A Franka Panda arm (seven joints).
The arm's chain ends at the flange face. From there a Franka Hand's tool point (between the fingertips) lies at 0.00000 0.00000 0.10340 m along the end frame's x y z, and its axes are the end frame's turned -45 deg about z.
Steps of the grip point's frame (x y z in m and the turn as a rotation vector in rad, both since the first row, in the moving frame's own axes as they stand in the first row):
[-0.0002, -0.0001, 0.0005, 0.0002, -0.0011, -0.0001]
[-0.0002, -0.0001, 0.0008, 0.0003, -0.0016, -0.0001]
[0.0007, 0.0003, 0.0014, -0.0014, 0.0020, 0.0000]
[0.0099, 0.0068, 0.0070, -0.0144, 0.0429, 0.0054]
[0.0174, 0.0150, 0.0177, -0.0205, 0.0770, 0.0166]
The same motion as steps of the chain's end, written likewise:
[-0.0001, 0.0000, 0.0005, -0.0006, -0.0009, -0.0001]
[-0.0001, 0.0000, 0.0008, -0.0009, -0.0013, -0.0001]
[0.0005, -0.0002, 0.0014, 0.0004, 0.0024, 0.0000]
[0.0076, -0.0001, 0.0071, 0.0202, 0.0405, 0.0054]
[0.0158, 0.0024, 0.0180, 0.0400, 0.0689, 0.0166]

